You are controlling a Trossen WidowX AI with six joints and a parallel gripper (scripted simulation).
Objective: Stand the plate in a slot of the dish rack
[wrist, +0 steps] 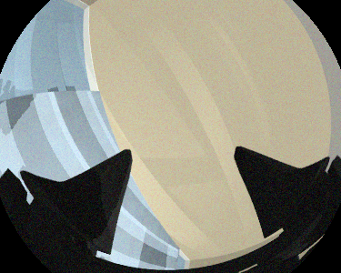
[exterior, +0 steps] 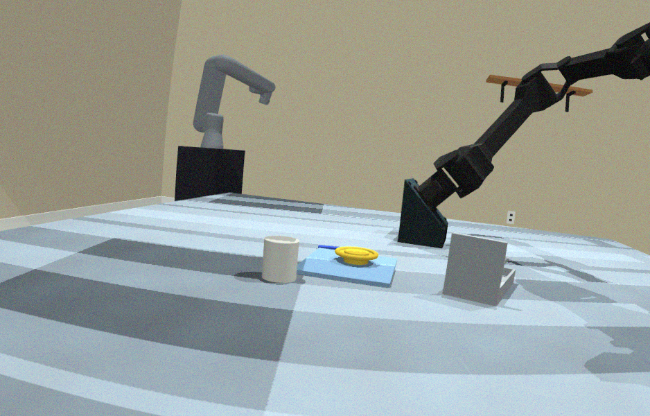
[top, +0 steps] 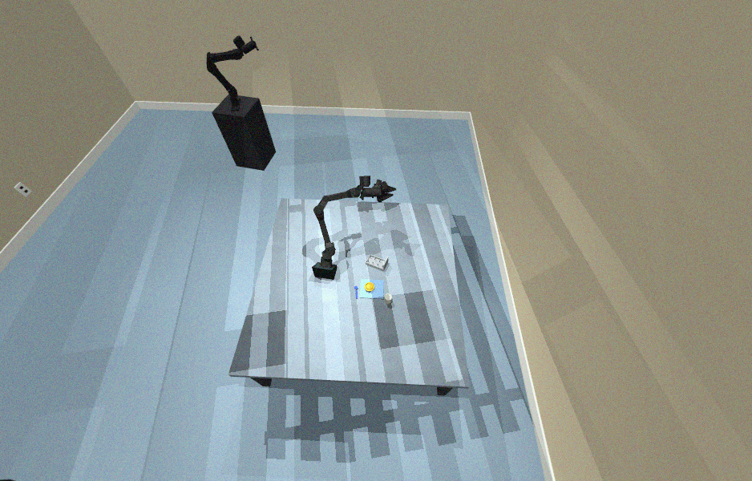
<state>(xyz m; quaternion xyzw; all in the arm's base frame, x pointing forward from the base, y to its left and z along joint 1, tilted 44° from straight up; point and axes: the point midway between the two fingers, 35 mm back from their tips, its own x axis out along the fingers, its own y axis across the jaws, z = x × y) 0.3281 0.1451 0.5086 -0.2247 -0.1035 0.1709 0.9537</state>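
Right now my gripper tip is 510 mm to the left of the yellow plate, 350 mm above it and 50 mm past it. The rest, counted from my gripper tip: cream cup 570 mm to the right, 340 mm below, 80 mm ahead; grey dish rack 340 mm below, 320 mm to the right, 40 mm behind; light blue mat 520 mm to the right, 360 mm below, 30 mm behind.
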